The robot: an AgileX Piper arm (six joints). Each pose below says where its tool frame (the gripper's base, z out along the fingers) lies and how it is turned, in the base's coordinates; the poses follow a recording.
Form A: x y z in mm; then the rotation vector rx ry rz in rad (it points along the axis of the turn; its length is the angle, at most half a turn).
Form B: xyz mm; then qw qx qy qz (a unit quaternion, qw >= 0). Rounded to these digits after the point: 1 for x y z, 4 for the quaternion.
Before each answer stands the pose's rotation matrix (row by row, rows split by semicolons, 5 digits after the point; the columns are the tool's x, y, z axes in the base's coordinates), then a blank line. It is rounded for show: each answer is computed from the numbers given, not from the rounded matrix.
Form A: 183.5 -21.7 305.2 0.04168 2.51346 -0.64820
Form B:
-0.85436 0.15840 0.49496; -0.10073 0.88388 -0.45673; -0.50983 -0.44007 -0.73920

183.5 -21.7 305.2 0.2694 0.0155 0.9324 -0.2405
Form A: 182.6 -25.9 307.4 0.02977 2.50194 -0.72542
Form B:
-0.85929 0.16272 0.48491; -0.12191 0.85557 -0.50312; -0.49675 -0.49144 -0.71535

182.6 -25.9 307.4 0.2650 0.0110 0.9260 -0.2685
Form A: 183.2 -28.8 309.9 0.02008 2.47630 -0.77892
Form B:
-0.85471 0.16939 0.49070; -0.14202 0.83290 -0.53489; -0.49931 -0.52686 -0.68783

183.2 -28.8 309.9 0.2694 0.0074 0.9186 -0.2890
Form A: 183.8 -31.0 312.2 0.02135 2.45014 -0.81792
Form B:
-0.84795 0.18227 0.49775; -0.15329 0.81459 -0.55942; -0.50742 -0.55066 -0.66279

183.8 -31.0 312.2 0.2756 0.0079 0.9118 -0.3044
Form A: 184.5 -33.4 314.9 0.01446 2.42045 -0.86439
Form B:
-0.84109 0.19163 0.50581; -0.17212 0.79170 -0.58616; -0.51277 -0.58008 -0.63291

184.5 -33.4 314.9 0.2818 0.0054 0.9036 -0.3227
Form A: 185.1 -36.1 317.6 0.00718 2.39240 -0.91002
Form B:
-0.83538 0.20023 0.51191; -0.19060 0.76799 -0.61144; -0.51557 -0.60835 -0.60340

185.1 -36.1 317.6 0.2869 0.0027 0.8954 -0.3406
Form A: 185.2 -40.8 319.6 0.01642 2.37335 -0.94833
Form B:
-0.83323 0.21605 0.50897; -0.19418 0.74753 -0.63521; -0.51771 -0.62811 -0.58091

185.2 -40.8 319.6 0.2887 0.0062 0.8891 -0.3552
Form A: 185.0 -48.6 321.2 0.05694 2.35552 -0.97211
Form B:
-0.82851 0.25082 0.50066; -0.17529 0.73298 -0.65727; -0.53184 -0.63232 -0.56332

185.0 -48.6 321.2 0.2920 0.0214 0.8839 -0.3648
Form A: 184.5 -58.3 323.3 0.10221 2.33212 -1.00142
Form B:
-0.82153 0.29050 0.49060; -0.15569 0.71347 -0.68317; -0.54849 -0.63763 -0.54091

184.5 -58.3 323.3 0.2962 0.0384 0.8769 -0.3765
